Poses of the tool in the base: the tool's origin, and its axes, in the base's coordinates. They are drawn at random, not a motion.
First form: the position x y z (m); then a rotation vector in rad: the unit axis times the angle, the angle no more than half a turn.
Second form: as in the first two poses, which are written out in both.
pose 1, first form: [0.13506 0.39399 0.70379 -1.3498 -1.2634 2.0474]
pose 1, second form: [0.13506 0.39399 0.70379 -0.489 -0.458 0.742 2.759]
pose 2, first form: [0.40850 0.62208 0.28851 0.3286 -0.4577 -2.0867]
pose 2, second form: [0.40850 0.62208 0.28851 0.152 -0.212 -0.965 2.161]
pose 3, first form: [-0.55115 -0.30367 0.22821 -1.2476 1.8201 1.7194]
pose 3, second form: [-0.55115 -0.30367 0.22821 -0.446 0.651 0.615 2.797]
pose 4, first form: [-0.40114 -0.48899 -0.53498 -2.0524 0.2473 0.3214]
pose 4, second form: [-0.40114 -0.48899 -0.53498 -0.981 0.118 0.154 2.092]
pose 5, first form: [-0.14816 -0.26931 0.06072 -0.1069 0.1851 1.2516]
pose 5, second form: [-0.14816 -0.26931 0.06072 -0.084 0.146 0.986 1.270]
